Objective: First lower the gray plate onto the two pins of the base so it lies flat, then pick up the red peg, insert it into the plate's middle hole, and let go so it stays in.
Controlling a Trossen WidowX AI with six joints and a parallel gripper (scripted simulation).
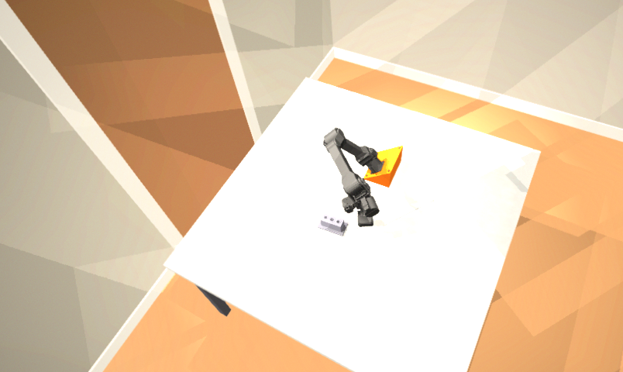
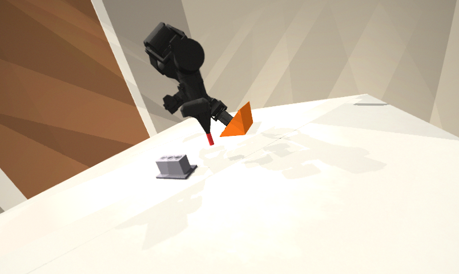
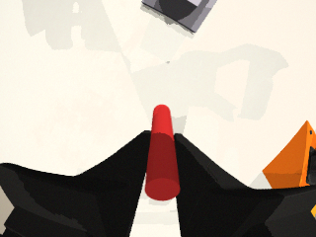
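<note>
My gripper tip is now 140 mm to the left of the gray plate, 70 mm above it and 30 mm short of it. Also, from my gripper tip: red peg (right at my gripper tip).
</note>
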